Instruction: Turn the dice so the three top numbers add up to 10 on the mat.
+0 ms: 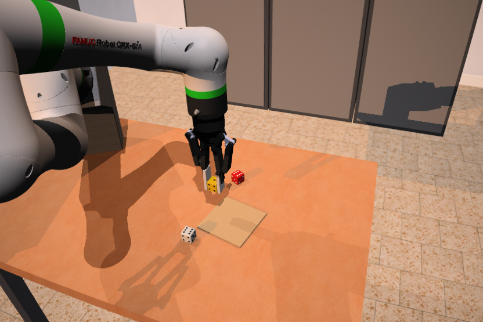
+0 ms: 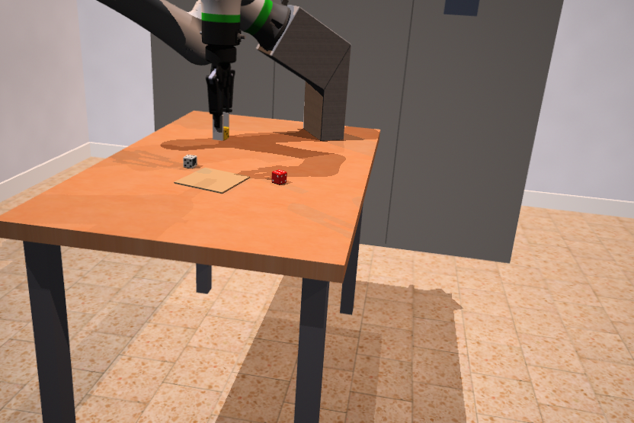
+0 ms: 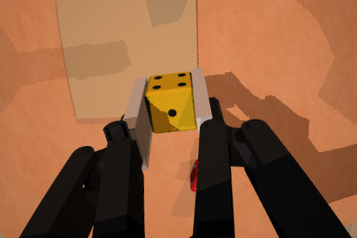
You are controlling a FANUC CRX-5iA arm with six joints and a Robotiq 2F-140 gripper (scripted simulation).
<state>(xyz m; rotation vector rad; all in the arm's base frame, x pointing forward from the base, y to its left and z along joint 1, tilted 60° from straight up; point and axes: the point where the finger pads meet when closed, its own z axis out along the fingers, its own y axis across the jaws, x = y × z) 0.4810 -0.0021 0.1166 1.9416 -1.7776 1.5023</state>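
The tan mat is 50 mm ahead of my hand, 10 mm to the right of it and 130 mm below it. Round my hand: white die 50 mm behind, 90 mm to the right, 120 mm below; yellow die 20 mm below; red die 30 mm ahead, 160 mm to the left, 120 mm below.
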